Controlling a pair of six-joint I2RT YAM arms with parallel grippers.
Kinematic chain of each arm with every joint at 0, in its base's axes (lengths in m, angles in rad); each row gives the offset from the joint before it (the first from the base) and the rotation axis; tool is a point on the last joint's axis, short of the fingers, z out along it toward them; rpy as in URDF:
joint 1: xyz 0 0 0.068 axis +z
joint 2: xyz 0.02 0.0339 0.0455 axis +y
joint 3: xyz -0.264 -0.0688 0 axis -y
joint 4: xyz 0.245 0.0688 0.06 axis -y
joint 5: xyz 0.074 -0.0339 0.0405 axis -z
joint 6: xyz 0.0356 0 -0.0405 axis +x
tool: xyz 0 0 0 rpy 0 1.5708 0
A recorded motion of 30 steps. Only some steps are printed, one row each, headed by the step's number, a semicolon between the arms.
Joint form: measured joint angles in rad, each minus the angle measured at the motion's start. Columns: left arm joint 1, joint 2, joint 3, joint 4, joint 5, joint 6; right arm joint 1, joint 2, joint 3, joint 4, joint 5, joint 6.
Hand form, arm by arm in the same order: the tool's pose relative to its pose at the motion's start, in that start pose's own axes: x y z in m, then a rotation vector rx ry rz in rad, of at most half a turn. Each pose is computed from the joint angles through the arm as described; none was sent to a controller.
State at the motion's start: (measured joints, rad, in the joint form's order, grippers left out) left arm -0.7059 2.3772 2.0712 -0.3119 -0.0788 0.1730; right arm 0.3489 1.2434 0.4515 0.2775 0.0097 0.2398
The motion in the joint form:
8: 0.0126 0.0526 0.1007 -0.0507 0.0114 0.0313; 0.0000 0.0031 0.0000 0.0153 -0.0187 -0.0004
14: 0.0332 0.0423 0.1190 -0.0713 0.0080 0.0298; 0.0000 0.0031 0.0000 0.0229 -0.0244 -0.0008
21: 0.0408 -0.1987 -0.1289 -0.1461 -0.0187 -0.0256; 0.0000 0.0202 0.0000 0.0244 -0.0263 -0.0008
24: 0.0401 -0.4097 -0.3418 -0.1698 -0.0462 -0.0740; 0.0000 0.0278 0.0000 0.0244 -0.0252 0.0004
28: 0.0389 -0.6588 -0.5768 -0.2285 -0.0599 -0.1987; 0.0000 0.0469 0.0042 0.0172 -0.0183 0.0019
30: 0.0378 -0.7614 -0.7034 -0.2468 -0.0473 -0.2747; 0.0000 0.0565 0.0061 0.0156 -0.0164 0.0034
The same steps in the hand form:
8: -0.0057 0.0072 0.0074 0.0017 0.0029 0.0242; -0.0010 0.0009 0.0005 -0.0211 -0.0074 -0.0004
14: -0.0108 0.0204 0.0013 -0.0195 -0.0003 0.0103; -0.0017 0.0013 0.0005 -0.0284 -0.0135 -0.0008
21: -0.0060 0.0277 -0.0609 -0.0379 0.0853 -0.0437; 0.0009 0.0008 0.0033 -0.0265 0.0022 -0.0008
24: 0.0040 0.0289 -0.1161 -0.0628 0.1135 -0.0883; 0.0021 0.0004 0.0046 -0.0237 0.0093 0.0004
28: 0.0282 0.0271 -0.1805 -0.0788 0.1548 -0.2070; 0.0046 -0.0004 0.0078 -0.0117 0.0291 0.0019
30: 0.0507 0.0228 -0.2012 -0.0692 0.1936 -0.2790; 0.0057 -0.0007 0.0094 -0.0076 0.0377 0.0033

